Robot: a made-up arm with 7 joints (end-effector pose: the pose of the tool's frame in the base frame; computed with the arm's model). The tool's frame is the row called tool. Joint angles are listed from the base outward.
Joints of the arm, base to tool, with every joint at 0 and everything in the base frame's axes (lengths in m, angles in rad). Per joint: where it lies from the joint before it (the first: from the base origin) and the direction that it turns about. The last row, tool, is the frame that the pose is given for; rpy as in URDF.
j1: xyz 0 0 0.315 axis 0 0 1
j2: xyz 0 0 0 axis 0 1 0
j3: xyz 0 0 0.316 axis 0 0 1
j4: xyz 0.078 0 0 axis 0 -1 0
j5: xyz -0.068 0 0.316 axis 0 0 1
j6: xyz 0 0 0 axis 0 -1 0
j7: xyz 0.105 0 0 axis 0 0 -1
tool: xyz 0 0 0 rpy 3.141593 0 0
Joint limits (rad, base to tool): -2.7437..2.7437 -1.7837..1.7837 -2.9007..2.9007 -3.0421..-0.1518 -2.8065..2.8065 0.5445..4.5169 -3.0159..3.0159
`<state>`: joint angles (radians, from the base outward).
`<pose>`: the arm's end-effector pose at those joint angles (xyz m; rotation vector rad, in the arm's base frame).
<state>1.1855 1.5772 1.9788 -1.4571 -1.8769 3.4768 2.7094</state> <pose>-0.1202 0.4666 0.5395 -0.9787 -0.1676 1.8598</pose>
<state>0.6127 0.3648 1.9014 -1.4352 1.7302 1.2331 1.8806</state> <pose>-0.2682 0.3520 0.7978 1.0099 0.9217 -1.6408</pose>
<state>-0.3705 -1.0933 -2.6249 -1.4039 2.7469 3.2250 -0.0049</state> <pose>-0.4890 0.0231 0.1552 2.7265 0.1693 -0.9953</pose>
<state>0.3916 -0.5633 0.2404 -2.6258 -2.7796 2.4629 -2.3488</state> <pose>0.1670 0.1661 0.4284 -1.5046 0.4625 -1.4370</pose>
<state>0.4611 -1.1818 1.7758 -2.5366 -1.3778 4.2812 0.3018</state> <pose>-0.2924 0.1361 0.2933 1.0343 -2.7893 -0.2659</pose>
